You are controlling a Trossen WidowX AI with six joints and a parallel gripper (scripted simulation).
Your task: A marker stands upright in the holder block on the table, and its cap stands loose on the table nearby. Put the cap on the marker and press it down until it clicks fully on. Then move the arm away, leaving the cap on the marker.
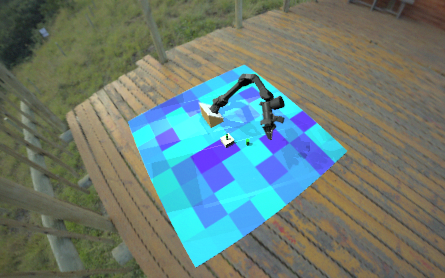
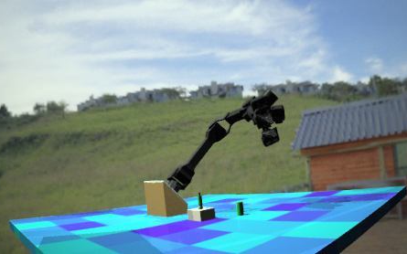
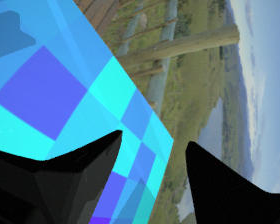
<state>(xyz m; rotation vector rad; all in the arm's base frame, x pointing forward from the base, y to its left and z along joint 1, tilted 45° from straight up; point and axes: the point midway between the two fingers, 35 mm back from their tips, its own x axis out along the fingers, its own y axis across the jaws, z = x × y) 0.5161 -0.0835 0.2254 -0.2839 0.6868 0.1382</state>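
Now: gripper tip 190 mm past the green cap and 270 mm above it. Round my gripper tip: pale holder block: 290 mm behind, 110 mm to the right, 280 mm below.
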